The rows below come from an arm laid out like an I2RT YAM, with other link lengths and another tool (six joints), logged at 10 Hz.
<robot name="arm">
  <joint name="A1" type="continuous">
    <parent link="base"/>
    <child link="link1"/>
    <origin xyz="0 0 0.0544" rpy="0 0 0"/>
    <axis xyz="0 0 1"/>
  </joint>
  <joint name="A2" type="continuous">
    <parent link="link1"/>
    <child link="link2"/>
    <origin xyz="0.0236 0.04 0.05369" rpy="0 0 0"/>
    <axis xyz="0 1 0"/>
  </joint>
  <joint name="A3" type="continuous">
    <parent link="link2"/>
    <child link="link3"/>
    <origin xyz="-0.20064 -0.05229 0" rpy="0 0 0"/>
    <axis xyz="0 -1 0"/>
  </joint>
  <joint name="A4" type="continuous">
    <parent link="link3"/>
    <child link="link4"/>
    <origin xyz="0.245 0.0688 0.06" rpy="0 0 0"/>
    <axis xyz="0 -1 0"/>
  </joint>
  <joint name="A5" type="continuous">
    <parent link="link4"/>
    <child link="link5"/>
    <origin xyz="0.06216 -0.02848 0.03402" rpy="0 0 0"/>
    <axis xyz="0 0 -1"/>
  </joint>
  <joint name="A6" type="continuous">
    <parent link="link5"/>
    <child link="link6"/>
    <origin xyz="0.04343 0 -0.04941" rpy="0 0 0"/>
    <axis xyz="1 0 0"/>
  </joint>
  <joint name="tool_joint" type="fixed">
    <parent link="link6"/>
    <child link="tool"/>
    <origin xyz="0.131 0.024 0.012" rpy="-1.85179 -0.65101 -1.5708"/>
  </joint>
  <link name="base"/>
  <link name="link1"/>
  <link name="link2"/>
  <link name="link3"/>
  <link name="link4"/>
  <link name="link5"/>
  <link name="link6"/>
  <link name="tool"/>
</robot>
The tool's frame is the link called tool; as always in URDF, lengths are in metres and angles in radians. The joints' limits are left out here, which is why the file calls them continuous.
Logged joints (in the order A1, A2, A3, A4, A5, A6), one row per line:
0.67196 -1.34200 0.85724 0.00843 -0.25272 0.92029
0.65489 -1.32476 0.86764 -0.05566 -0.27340 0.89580
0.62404 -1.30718 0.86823 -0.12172 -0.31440 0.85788
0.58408 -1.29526 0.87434 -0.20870 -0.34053 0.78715
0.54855 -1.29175 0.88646 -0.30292 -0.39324 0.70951
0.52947 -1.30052 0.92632 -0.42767 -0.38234 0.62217
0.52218 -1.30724 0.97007 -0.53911 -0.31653 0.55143
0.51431 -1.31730 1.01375 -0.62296 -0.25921 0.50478
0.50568 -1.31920 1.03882 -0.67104 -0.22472 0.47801
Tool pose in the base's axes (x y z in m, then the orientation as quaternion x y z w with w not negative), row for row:
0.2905 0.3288 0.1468 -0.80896 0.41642 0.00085 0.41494
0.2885 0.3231 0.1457 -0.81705 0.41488 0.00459 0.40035
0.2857 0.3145 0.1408 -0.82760 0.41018 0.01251 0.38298
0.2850 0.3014 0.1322 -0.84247 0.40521 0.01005 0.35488
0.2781 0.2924 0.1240 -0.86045 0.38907 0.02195 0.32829
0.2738 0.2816 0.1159 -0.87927 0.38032 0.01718 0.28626
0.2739 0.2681 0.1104 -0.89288 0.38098 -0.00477 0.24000
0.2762 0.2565 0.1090 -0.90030 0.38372 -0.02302 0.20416
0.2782 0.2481 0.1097 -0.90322 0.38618 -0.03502 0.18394
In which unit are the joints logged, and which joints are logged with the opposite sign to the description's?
The joints are logged in radians. Opposite sign: A2.
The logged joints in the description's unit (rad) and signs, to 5 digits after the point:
0.67196 1.34200 0.85724 0.00843 -0.25272 0.92029
0.65489 1.32476 0.86764 -0.05566 -0.27340 0.89580
0.62404 1.30718 0.86823 -0.12172 -0.31440 0.85788
0.58408 1.29526 0.87434 -0.20870 -0.34053 0.78715
0.54855 1.29175 0.88646 -0.30292 -0.39324 0.70951
0.52947 1.30052 0.92632 -0.42767 -0.38234 0.62217
0.52218 1.30724 0.97007 -0.53911 -0.31653 0.55143
0.51431 1.31730 1.01375 -0.62296 -0.25921 0.50478
0.50568 1.31920 1.03882 -0.67104 -0.22472 0.47801

